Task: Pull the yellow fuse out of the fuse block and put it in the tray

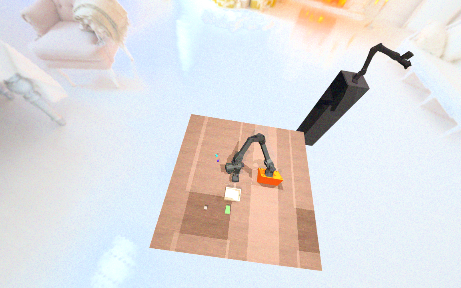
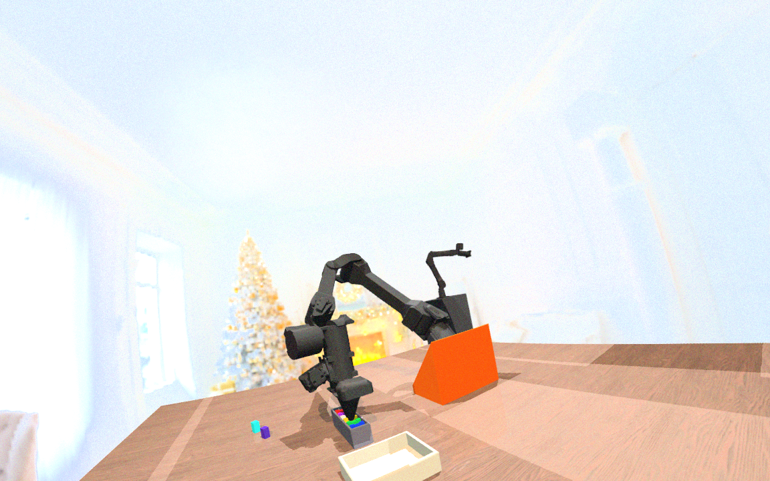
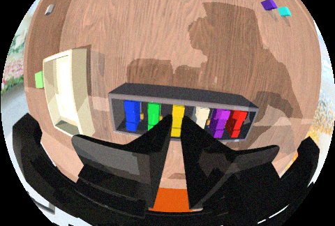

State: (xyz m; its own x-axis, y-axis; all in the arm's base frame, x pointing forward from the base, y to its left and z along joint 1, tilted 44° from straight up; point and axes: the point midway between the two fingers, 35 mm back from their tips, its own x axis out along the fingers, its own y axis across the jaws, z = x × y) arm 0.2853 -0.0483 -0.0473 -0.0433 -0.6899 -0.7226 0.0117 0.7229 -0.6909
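Right now the cream tray is 17 cm to the left of my gripper tip and 3 cm below it. Round my gripper tip: teal cube 19 cm ahead, 18 cm to the right, 2 cm below; then purple cube 17 cm ahead, 13 cm to the right, 2 cm below; then yellow fuse 1 cm below.
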